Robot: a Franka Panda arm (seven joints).
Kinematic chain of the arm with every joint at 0, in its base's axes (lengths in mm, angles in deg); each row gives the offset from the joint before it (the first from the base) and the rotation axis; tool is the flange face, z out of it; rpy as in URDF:
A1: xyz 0 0 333 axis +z
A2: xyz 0 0 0 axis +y
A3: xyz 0 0 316 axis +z
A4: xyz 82.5 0 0 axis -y
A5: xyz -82.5 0 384 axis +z
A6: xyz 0 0 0 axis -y
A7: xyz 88 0 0 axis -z
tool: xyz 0 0 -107 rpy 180 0 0
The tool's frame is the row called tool.
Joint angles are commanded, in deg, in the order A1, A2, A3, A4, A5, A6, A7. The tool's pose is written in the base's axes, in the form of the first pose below.
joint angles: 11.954, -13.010, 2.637, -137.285, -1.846, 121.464, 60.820
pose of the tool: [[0.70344, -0.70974, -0.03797, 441.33], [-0.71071, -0.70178, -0.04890, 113.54], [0.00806, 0.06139, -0.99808, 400.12], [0, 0, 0, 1]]
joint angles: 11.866, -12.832, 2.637, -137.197, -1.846, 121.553, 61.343
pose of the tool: [[0.69588, -0.71714, -0.03810, 442.25], [-0.71811, -0.69423, -0.04869, 113.06], [0.00846, 0.06124, -0.99809, 399.52], [0, 0, 0, 1]]
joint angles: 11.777, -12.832, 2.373, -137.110, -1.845, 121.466, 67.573
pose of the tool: [[0.60913, -0.79213, -0.03860, 443.16], [-0.79294, -0.60744, -0.04747, 110.37], [0.01415, 0.05952, -0.99813, 400.09], [0, 0, 0, 1]]
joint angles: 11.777, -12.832, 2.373, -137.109, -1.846, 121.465, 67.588
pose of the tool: [[0.60893, -0.79229, -0.03860, 443.16], [-0.79310, -0.60724, -0.04748, 110.37], [0.01418, 0.05952, -0.99813, 400.09], [0, 0, 0, 1]]
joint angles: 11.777, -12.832, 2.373, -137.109, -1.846, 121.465, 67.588
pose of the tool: [[0.60893, -0.79229, -0.03860, 443.16], [-0.79310, -0.60724, -0.04748, 110.37], [0.01418, 0.05952, -0.99813, 400.09], [0, 0, 0, 1]]
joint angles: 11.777, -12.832, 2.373, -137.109, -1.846, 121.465, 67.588
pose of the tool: [[0.60893, -0.79229, -0.03860, 443.16], [-0.79310, -0.60724, -0.04748, 110.37], [0.01418, 0.05952, -0.99813, 400.09], [0, 0, 0, 1]]
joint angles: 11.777, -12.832, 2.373, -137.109, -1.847, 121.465, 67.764
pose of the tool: [[0.60650, -0.79415, -0.03859, 443.16], [-0.79495, -0.60481, -0.04750, 110.37], [0.01438, 0.05949, -0.99813, 400.09], [0, 0, 0, 1]]
